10 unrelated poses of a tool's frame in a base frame.
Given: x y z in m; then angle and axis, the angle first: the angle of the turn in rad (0 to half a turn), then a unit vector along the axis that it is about.
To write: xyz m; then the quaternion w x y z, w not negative. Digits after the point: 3 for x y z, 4 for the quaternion.
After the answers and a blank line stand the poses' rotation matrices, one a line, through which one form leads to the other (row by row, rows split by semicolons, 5 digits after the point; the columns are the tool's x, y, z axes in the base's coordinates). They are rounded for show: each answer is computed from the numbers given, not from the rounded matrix.
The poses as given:
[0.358, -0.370, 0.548, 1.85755, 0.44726, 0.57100, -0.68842]
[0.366, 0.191, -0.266, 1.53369, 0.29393, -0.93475, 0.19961]
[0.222, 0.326, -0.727, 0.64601, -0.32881, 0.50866, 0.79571]
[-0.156, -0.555, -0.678, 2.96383, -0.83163, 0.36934, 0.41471]
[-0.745, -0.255, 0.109, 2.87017, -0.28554, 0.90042, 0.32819]
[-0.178, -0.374, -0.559, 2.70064, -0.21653, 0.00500, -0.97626]
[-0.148, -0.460, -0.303, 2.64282, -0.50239, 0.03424, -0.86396]
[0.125, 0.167, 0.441, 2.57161, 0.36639, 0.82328, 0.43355]
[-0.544, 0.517, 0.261, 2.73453, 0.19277, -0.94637, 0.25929]
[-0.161, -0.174, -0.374, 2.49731, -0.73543, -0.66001, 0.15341]
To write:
[0.358, -0.370, 0.548, 0.5988, 0.3582, 0.4573, -0.5513]
[0.366, 0.191, -0.266, 0.7201, 0.2039, -0.6486, 0.1385]
[0.222, 0.326, -0.727, 0.9483, -0.1044, 0.1615, 0.2526]
[-0.156, -0.555, -0.678, 0.0888, -0.8283, 0.3679, 0.4131]
[-0.745, -0.255, 0.109, 0.1353, -0.2829, 0.8921, 0.3252]
[-0.178, -0.374, -0.559, 0.2187, -0.2113, 0.0049, -0.9526]
[-0.148, -0.460, -0.303, 0.2468, -0.4868, 0.0332, -0.8372]
[0.125, 0.167, 0.441, 0.2811, 0.3516, 0.7901, 0.4161]
[-0.544, 0.517, 0.261, 0.2021, 0.1888, -0.9268, 0.2539]
[-0.161, -0.174, -0.374, 0.3166, -0.6976, -0.6261, 0.1455]

-0.02622 0.98793 0.15270; -0.33269 0.13542 -0.93326; -0.94267 -0.07527 0.32512
0.12029 -0.46403 -0.87761; -0.06509 0.87844 -0.47339; 0.99060 0.11406 0.07546
0.82028 -0.51272 0.25349; 0.44532 0.85063 0.27950; -0.35894 -0.11639 0.92608
0.38807 -0.68280 -0.61902; -0.53613 -0.71357 0.45098; -0.74964 0.15687 -0.64298
-0.80331 -0.59279 0.05741; -0.41681 0.62844 0.65675; -0.42540 0.50365 -0.75192
-0.81506 0.41461 0.40470; -0.41873 -0.90430 0.08312; 0.40043 -0.10171 0.91067
-0.40413 0.38097 0.83159; -0.44558 -0.87597 0.18476; 0.79884 -0.29588 0.52375
-0.59465 0.32165 0.73684; 0.78955 0.40652 0.45973; -0.15167 0.85515 -0.49569
-0.84700 -0.45261 -0.27880; -0.24730 0.79975 -0.54703; 0.47056 -0.39439 -0.78932
0.17375 0.78133 -0.59944; 0.96561 -0.01564 0.25951; 0.19339 -0.62392 -0.75718

